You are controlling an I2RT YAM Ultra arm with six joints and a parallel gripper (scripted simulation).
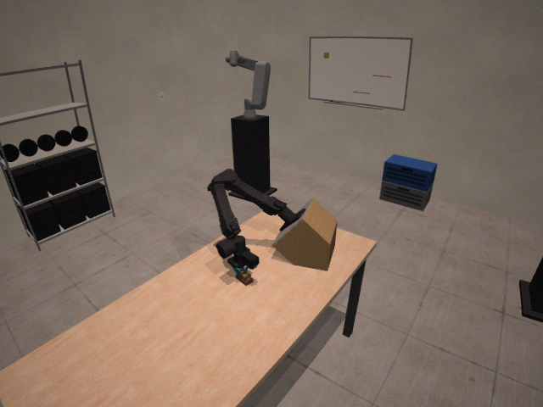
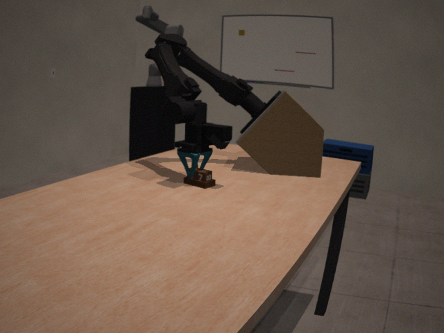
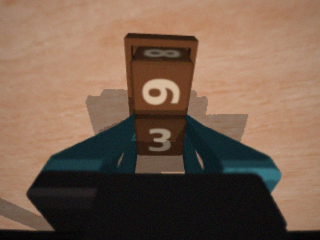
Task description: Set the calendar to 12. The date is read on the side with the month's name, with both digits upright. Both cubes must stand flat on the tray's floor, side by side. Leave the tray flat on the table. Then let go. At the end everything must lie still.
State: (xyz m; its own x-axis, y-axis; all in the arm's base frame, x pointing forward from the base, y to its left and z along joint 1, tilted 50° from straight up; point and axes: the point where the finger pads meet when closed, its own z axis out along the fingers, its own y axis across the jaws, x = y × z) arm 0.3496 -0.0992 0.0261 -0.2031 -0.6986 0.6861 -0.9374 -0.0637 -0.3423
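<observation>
The dark brown calendar tray is 20 mm to the left of my hand and 20 mm below it. Round my hand: cube 30 mm to the left, 10 mm ahead.
</observation>
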